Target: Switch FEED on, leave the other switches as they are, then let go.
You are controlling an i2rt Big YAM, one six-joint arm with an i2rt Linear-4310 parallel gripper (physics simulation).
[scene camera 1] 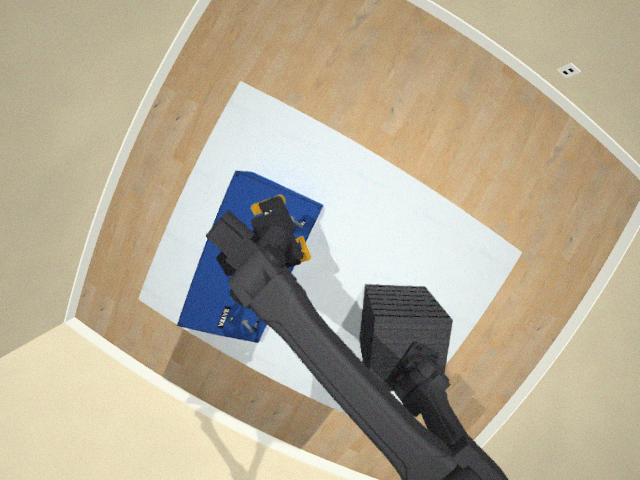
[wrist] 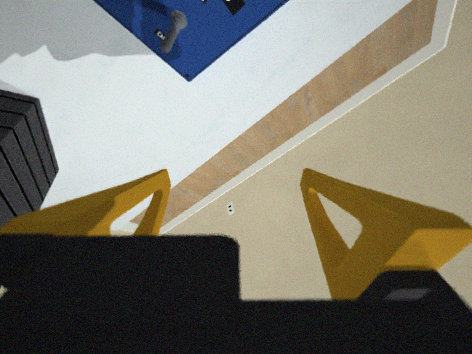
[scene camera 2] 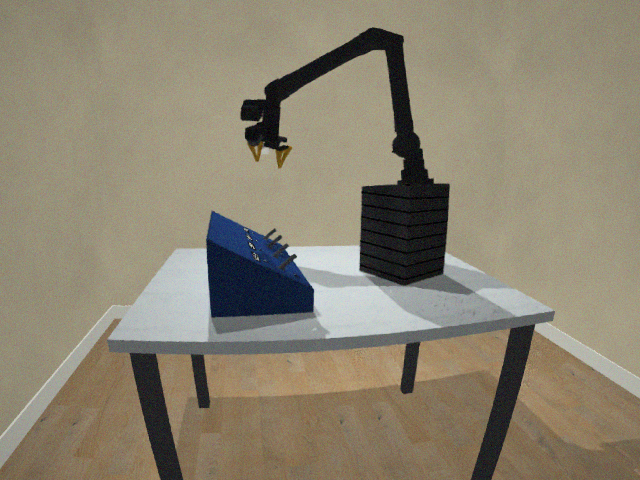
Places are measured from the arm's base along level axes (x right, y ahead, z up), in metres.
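Where they show: gripper, fingertip midpoint: [scene camera 1: 290, 217] [wrist: 235, 176] [scene camera 2: 268, 164]; arm's base, origin of the base link: [scene camera 1: 414, 365] [scene camera 2: 415, 184].
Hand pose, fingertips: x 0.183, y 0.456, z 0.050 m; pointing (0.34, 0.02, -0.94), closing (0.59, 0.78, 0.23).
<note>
Things, the pixels of their top centre, and the offset from my fingertips.
- FEED switch, middle of its top: [wrist: 171, 39] [scene camera 1: 295, 223] [scene camera 2: 270, 228] dx -0.043, dy -0.007, dz -0.213 m
- VALVE switch, middle of its top: [scene camera 1: 247, 329] dx -0.402, dy -0.036, dz -0.213 m
A blue sloped switch box [scene camera 1: 204, 289] [scene camera 2: 258, 289] [wrist: 200, 55] stands on the table. The FEED switch [scene camera 1: 298, 222] [scene camera 2: 270, 234] [wrist: 174, 31] is a grey lever near one end of the box; I cannot tell its setting. Its label is hidden in scene camera 1 and cut off in the wrist view. The VALVE switch [scene camera 1: 248, 325] is at the other end. In scene camera 1 the arm hides the levers between them. My gripper [scene camera 1: 284, 227] [scene camera 2: 268, 163] [wrist: 235, 176] is open and empty, its yellow fingers high above the box's FEED end, touching nothing.
The white table [scene camera 1: 413, 232] [scene camera 2: 361, 338] [wrist: 150, 125] holds the box and a dark ribbed pedestal [scene camera 1: 408, 330] [scene camera 2: 403, 232] [wrist: 25, 145], which carries the arm. My arm [scene camera 1: 330, 351] [scene camera 2: 330, 59] reaches over the box from the pedestal.
</note>
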